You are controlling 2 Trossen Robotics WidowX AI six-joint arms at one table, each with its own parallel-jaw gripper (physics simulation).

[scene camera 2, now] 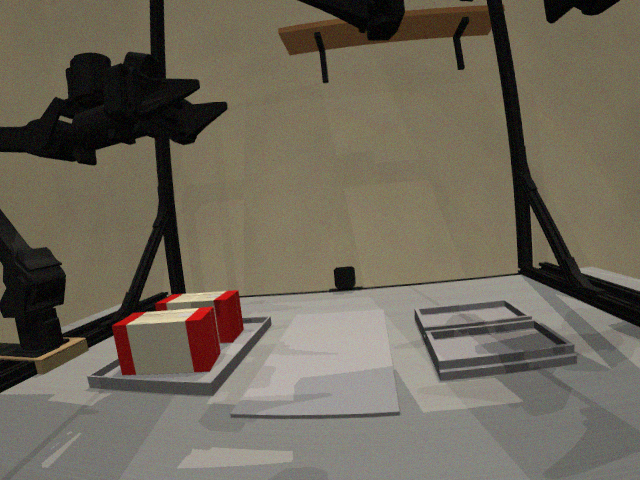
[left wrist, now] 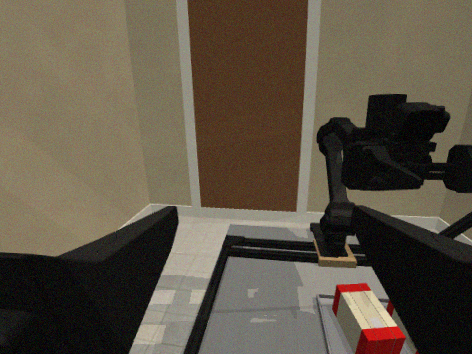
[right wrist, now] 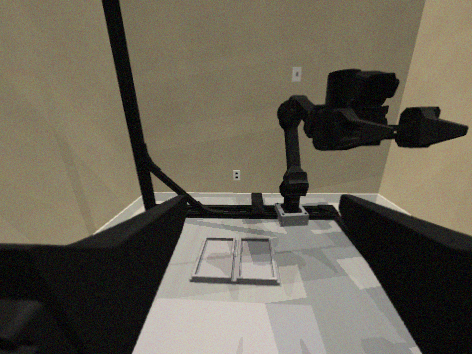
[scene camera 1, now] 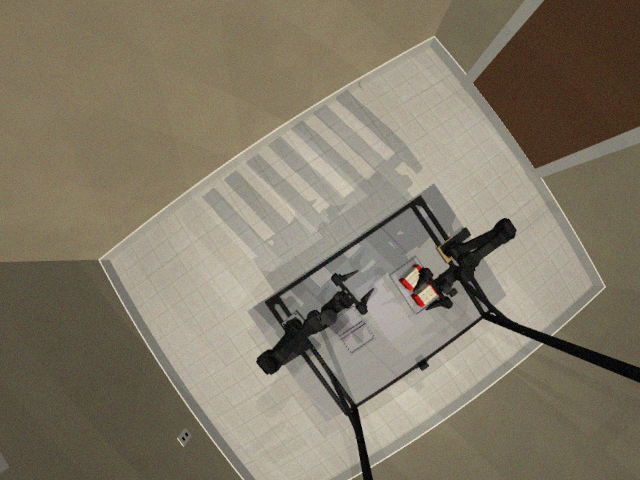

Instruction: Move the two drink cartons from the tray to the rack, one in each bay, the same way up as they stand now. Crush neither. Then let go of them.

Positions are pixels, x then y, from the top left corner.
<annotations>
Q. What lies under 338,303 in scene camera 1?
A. The left gripper.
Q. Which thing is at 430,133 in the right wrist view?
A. The left gripper.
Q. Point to a pale mat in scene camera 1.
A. At 382,305
</annotations>
